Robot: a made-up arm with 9 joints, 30 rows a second.
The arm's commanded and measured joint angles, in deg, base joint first. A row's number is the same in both.
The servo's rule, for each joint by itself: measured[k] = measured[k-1] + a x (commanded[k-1-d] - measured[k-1]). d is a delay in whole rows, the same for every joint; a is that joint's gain. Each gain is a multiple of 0.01, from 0.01 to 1. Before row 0 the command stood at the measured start. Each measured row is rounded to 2 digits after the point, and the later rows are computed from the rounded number. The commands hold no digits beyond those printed.
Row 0, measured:
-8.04 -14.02 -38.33 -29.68 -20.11 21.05 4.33 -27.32 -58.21
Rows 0 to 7, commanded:
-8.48 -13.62 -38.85 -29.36 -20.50 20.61 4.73 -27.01 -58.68
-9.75 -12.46 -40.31 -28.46 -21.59 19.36 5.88 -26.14 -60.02
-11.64 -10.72 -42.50 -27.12 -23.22 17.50 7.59 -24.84 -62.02
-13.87 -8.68 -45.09 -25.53 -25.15 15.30 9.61 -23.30 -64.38
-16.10 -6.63 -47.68 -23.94 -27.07 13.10 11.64 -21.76 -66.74
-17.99 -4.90 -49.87 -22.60 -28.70 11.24 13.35 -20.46 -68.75
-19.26 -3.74 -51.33 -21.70 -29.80 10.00 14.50 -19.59 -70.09
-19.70 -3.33 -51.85 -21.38 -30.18 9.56 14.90 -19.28 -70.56
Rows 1 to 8, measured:
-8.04 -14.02 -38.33 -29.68 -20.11 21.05 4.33 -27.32 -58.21
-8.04 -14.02 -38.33 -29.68 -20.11 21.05 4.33 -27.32 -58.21
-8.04 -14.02 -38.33 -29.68 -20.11 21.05 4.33 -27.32 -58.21
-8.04 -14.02 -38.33 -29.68 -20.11 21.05 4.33 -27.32 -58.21
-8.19 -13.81 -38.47 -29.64 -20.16 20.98 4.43 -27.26 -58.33
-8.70 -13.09 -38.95 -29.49 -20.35 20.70 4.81 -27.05 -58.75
-9.67 -11.83 -39.87 -29.18 -20.72 20.16 5.53 -26.63 -59.57
-11.06 -10.16 -41.23 -28.71 -21.30 19.33 6.59 -26.00 -60.77
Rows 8 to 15, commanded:
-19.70 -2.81 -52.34 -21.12 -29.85 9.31 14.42 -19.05 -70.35
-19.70 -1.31 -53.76 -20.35 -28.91 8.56 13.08 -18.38 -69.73
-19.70 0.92 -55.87 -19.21 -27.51 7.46 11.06 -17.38 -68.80
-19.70 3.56 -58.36 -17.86 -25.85 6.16 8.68 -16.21 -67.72
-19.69 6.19 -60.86 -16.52 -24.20 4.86 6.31 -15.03 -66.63
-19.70 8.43 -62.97 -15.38 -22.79 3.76 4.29 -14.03 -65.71
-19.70 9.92 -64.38 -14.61 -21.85 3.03 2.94 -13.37 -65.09
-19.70 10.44 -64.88 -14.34 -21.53 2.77 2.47 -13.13 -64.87
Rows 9 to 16, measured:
-12.72 -8.29 -42.91 -28.09 -22.05 18.27 7.90 -25.19 -62.26
-14.46 -6.49 -44.72 -27.38 -22.91 17.07 9.32 -24.29 -63.88
-16.04 -5.03 -46.44 -26.64 -23.81 15.87 10.67 -23.40 -65.43
-17.25 -4.13 -47.85 -25.96 -24.64 14.80 11.77 -22.62 -66.71
-18.06 -3.43 -49.02 -25.33 -25.32 13.87 12.46 -21.94 -67.62
-18.60 -2.31 -50.25 -24.68 -25.79 12.97 12.62 -21.26 -68.15
-18.96 -0.60 -51.71 -23.97 -26.01 12.03 12.21 -20.52 -68.31
-19.20 1.60 -53.44 -23.18 -25.99 11.03 11.29 -19.70 -68.16

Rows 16 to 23, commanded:
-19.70 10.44 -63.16 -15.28 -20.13 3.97 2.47 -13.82 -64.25
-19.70 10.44 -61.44 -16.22 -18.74 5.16 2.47 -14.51 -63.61
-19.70 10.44 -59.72 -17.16 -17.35 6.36 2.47 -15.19 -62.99
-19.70 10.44 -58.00 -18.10 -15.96 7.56 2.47 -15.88 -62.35
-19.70 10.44 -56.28 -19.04 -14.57 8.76 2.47 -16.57 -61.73
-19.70 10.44 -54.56 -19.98 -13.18 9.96 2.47 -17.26 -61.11
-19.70 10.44 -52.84 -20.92 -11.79 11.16 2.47 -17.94 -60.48
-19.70 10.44 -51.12 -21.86 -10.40 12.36 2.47 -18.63 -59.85
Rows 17 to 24, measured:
-19.36 4.03 -55.37 -22.31 -25.76 9.98 10.00 -18.81 -67.78
-19.47 6.36 -57.35 -21.41 -25.37 8.92 8.52 -17.90 -67.26
-19.55 8.25 -59.18 -20.53 -24.91 7.92 7.07 -17.04 -66.72
-19.60 9.41 -60.66 -19.73 -24.47 7.04 5.87 -16.30 -66.26
-19.63 9.96 -61.31 -19.15 -23.91 6.52 4.99 -15.83 -65.76
-19.65 10.21 -61.34 -18.77 -23.24 6.29 4.33 -15.58 -65.22
-19.67 10.33 -60.92 -18.56 -22.47 6.30 3.85 -15.51 -64.66
-19.68 10.39 -60.16 -18.50 -21.62 6.51 3.49 -15.58 -64.08

